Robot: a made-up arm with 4 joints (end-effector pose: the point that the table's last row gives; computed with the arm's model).
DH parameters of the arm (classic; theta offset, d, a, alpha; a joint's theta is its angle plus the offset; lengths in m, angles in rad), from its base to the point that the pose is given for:
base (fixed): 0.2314 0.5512 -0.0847 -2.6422
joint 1: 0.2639 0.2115 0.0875 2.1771
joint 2: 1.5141 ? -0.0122 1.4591
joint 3: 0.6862 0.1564 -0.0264 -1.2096
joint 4: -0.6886 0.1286 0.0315 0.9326
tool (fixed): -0.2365 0.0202 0 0
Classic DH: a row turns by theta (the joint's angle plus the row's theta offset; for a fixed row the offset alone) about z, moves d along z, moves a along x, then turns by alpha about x.
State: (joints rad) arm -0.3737 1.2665 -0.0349 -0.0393
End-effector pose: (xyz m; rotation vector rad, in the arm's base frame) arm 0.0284 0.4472 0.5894 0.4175 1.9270 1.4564
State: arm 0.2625 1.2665 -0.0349 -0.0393
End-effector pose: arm 0.2570 0.3162 0.4913 1.0897 1.8634 0.9978
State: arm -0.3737 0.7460 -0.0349 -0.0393
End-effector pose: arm 0.1192 0.3765 0.6413 0.6740 1.4708 1.2334
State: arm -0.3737 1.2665 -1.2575 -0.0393
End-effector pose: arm -0.1097 0.4537 0.5806 -0.7314 1.0922 1.3417
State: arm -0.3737 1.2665 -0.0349 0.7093
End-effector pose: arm 0.0129 0.4367 0.6073 -0.3985 -2.2261 -2.1604
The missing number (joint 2, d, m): 0.2127
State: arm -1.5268 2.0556 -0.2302 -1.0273
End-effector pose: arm -0.5019 0.1861 0.4530 -1.2697 0.9751 1.7090
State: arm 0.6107 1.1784 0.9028 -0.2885
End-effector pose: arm 0.2999 0.1195 0.3264 2.3866 1.5338 0.2287
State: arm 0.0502 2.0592 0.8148 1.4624
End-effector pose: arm 0.0641 0.3985 0.4553 -1.2146 -0.7149 -1.0359
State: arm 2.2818 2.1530 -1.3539 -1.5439
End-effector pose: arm 0.2100 -0.1661 0.2817 0.6634 1.0643 -1.0674
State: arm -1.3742 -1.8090 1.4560 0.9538
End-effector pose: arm -0.1461 -0.1086 0.5457 -0.4564 1.7862 -2.5041
